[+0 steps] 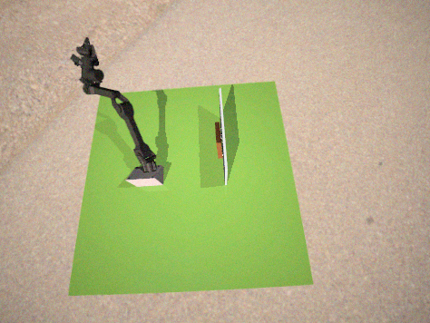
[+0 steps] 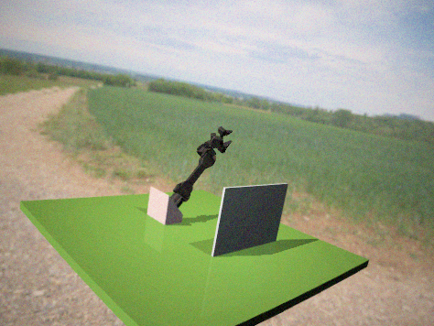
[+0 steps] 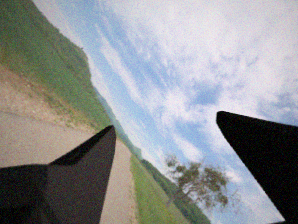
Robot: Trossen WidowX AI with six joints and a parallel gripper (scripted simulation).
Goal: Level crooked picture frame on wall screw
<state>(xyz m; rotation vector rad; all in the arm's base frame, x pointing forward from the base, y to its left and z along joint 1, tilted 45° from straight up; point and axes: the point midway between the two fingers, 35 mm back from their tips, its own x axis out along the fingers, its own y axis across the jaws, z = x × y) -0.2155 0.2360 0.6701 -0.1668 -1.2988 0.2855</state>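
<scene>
Right now my gripper tip is 600 mm to the left of the picture frame, 590 mm short of it and 270 mm above it. From my gripper tip the other things lie so: wall panel (610 mm ahead, 590 mm to the right, 280 mm below).
</scene>
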